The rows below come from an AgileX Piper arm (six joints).
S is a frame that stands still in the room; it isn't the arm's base.
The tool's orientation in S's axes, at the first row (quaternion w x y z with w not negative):
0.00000 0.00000 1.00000 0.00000
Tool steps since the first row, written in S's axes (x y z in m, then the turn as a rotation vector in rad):
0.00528 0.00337 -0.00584 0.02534 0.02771 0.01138
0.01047 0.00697 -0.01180 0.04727 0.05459 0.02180
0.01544 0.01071 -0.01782 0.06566 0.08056 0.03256
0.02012 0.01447 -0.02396 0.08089 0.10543 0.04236
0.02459 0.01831 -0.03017 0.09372 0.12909 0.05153
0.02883 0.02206 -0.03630 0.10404 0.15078 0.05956
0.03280 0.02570 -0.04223 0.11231 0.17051 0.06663
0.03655 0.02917 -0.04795 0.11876 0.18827 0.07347
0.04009 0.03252 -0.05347 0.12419 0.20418 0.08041
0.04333 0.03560 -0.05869 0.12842 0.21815 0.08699
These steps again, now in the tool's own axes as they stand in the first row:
-0.00528 0.00337 0.00584 -0.02534 0.02771 -0.01138
-0.01047 0.00697 0.01180 -0.04727 0.05459 -0.02180
-0.01544 0.01071 0.01782 -0.06566 0.08056 -0.03256
-0.02012 0.01447 0.02396 -0.08089 0.10543 -0.04236
-0.02459 0.01831 0.03017 -0.09372 0.12909 -0.05153
-0.02883 0.02206 0.03630 -0.10404 0.15078 -0.05956
-0.03280 0.02570 0.04223 -0.11231 0.17051 -0.06663
-0.03655 0.02917 0.04795 -0.11876 0.18827 -0.07347
-0.04009 0.03252 0.05347 -0.12419 0.20418 -0.08041
-0.04333 0.03560 0.05869 -0.12842 0.21815 -0.08699

